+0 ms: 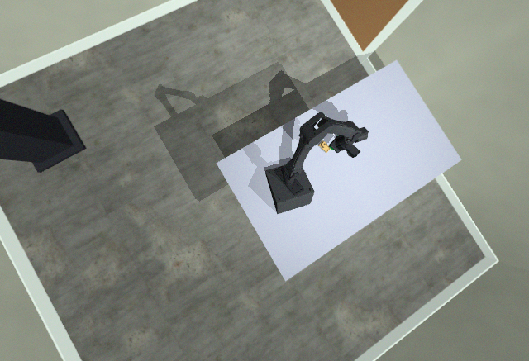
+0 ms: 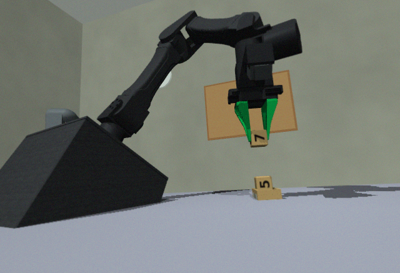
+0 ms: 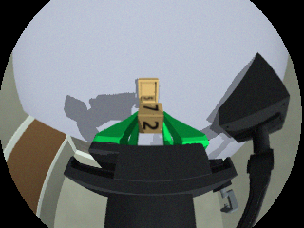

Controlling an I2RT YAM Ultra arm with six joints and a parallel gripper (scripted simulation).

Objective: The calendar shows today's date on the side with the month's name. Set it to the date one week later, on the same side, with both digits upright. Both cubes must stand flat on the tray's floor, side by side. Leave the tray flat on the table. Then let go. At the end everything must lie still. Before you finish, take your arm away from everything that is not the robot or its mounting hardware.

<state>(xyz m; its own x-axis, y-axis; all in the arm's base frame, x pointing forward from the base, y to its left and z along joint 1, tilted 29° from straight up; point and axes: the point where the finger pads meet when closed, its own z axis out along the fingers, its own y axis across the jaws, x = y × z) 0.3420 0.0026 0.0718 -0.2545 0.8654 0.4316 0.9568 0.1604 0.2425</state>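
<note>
Right now my hand is 1 cm to the right of the wooden tray and 11 cm above it. The rest, counted from my hand: wooden cube right at my hand.
</note>
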